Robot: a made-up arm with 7 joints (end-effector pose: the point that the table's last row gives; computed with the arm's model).
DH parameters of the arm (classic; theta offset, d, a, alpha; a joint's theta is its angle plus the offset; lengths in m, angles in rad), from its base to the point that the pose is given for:
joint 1: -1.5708 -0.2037 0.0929 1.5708
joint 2: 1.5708 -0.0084 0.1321 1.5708
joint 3: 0 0.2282 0.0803 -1.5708
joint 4: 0 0.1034 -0.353 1.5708
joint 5: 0 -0.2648 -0.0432 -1.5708
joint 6: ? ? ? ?
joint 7: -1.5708 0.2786 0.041 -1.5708
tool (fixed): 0 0.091 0 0
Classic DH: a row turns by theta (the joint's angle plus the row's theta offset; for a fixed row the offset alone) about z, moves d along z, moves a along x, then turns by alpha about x.
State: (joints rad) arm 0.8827 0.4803 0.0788 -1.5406 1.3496 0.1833 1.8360
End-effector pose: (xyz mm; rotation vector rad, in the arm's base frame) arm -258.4 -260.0 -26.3 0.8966 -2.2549 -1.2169
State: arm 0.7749 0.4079 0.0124 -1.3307 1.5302 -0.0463 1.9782
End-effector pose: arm -220.7 -198.1 -129.7 0.8755 -2.6124 -1.4957
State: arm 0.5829 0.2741 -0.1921 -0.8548 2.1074 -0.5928 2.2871
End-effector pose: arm -34.4 -206.8 -228.4 -0.7375 1.8103 0.9591
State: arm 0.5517 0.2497 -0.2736 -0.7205 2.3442 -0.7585 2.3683
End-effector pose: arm 11.0 -241.2 -197.4 -0.8360 1.5537 0.7671
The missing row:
joint 6: 0 -0.1337 0.2579 1.5708
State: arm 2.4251 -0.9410 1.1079 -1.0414 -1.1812 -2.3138 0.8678
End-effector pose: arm -161.6 -437.9 -85.7 -0.1385 3.0770 -0.3544
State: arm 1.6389 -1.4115 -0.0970 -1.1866 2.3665 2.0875 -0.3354
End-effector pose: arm 841.5 -145.3 167.9 -0.9196 1.3765 -0.5117
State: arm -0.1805 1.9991 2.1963 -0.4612 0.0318 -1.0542 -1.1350
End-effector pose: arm 329.7 331.7 -320.7 -1.3624 1.0897 1.7262
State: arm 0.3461 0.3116 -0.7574 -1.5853 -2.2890 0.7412 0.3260
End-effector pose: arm 171.4 577.2 -31.5 1.1435 1.6334 1.6408
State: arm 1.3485 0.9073 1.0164 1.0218 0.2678 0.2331 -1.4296
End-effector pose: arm 106.9 3.5 107.2 -0.7102 -1.0975 0.0011
